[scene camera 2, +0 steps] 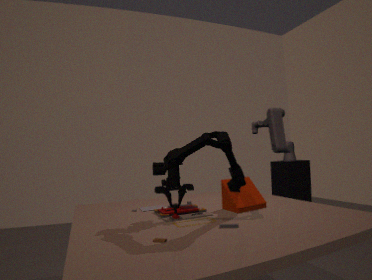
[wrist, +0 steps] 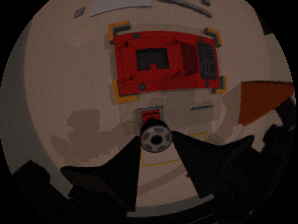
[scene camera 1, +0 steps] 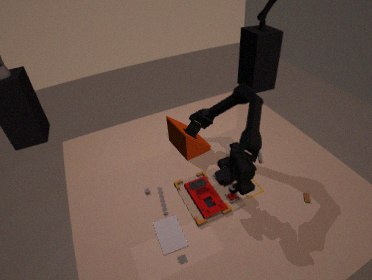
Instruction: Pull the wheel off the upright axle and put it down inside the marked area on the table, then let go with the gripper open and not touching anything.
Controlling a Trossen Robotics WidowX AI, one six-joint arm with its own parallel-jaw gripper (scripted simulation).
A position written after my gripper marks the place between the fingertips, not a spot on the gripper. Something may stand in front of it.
My gripper (wrist: 155,136) holds a wheel (wrist: 164,138). I also see a sheet (scene camera 1: 170,235).
